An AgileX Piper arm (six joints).
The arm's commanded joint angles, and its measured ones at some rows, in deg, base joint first. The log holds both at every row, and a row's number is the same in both.
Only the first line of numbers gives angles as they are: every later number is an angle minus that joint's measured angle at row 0.
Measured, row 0:
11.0, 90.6, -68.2, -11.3, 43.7, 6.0
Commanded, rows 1 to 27:
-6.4, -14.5, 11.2, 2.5, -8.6, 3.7
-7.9, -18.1, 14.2, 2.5, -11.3, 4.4
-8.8, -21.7, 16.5, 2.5, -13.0, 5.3
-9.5, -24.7, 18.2, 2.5, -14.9, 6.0
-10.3, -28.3, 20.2, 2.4, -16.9, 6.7
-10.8, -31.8, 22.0, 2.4, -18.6, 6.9
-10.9, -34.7, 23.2, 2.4, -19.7, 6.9
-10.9, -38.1, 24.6, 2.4, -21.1, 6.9
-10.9, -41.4, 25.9, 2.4, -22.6, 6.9
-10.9, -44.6, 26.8, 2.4, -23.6, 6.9
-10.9, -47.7, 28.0, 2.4, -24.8, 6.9
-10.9, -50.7, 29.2, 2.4, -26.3, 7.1
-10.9, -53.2, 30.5, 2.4, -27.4, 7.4
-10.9, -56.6, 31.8, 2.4, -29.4, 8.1
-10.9, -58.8, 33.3, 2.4, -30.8, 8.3
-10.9, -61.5, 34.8, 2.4, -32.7, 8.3
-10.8, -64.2, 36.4, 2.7, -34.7, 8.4
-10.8, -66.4, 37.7, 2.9, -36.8, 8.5
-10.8, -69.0, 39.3, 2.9, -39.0, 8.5
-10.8, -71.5, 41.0, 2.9, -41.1, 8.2
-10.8, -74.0, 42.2, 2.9, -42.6, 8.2
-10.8, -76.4, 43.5, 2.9, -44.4, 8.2
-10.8, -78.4, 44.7, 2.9, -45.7, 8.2
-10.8, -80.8, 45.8, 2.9, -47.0, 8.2
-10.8, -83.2, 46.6, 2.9, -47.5, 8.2
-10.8, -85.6, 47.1, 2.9, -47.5, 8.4
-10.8, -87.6, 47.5, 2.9, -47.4, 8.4
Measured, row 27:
-10.6, -80.2, 45.4, 2.7, -44.8, 8.0
